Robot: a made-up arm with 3 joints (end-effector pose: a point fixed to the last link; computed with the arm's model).
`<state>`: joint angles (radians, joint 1 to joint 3).
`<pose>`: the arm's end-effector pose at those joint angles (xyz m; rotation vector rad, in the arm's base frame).
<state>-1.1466 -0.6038 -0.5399</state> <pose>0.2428 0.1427 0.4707 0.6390 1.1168 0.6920</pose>
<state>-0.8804 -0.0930 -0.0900</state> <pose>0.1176 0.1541 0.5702 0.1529 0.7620 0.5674</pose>
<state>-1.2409 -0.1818 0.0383</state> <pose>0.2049 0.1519 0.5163 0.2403 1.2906 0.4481</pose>
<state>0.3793 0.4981 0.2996</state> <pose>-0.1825 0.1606 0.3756 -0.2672 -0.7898 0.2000</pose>
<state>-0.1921 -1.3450 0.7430</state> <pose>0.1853 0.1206 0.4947 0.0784 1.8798 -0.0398</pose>
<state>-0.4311 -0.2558 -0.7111</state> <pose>0.0408 0.1506 0.5858 0.1764 0.0200 0.9990</pose>
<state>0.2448 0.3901 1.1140</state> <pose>-0.1647 0.1528 0.4257 0.0635 -0.0559 -0.3574</pose>
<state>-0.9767 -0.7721 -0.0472</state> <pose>0.2365 0.1382 0.4675 0.4287 1.5187 0.4230</pose>
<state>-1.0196 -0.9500 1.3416</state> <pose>0.2417 0.1245 0.4205 -0.4475 2.6540 -0.4802</pose>
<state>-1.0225 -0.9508 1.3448</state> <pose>0.2419 0.1244 0.4198 -0.4514 2.6590 -0.4822</pose>
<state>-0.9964 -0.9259 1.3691</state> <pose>0.2385 0.1248 0.4297 -0.4571 2.6206 -0.5062</pose>
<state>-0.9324 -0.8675 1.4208</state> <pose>0.2285 0.1257 0.4526 -0.4605 2.5254 -0.5598</pose>
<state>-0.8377 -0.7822 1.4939</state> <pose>0.2088 0.1271 0.4838 -0.4522 2.3847 -0.6377</pose>
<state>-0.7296 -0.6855 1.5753</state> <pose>0.1800 0.1287 0.5146 -0.4263 2.2251 -0.7250</pose>
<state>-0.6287 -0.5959 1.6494</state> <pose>0.1481 0.1302 0.5377 -0.3877 2.0775 -0.8032</pose>
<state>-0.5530 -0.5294 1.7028</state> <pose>0.1217 0.1313 0.5509 -0.3499 1.9675 -0.8578</pose>
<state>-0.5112 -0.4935 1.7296</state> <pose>0.1066 0.1319 0.5566 -0.3257 1.9068 -0.8845</pose>
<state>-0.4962 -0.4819 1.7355</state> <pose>0.1013 0.1322 0.5583 -0.3159 1.8845 -0.8905</pose>
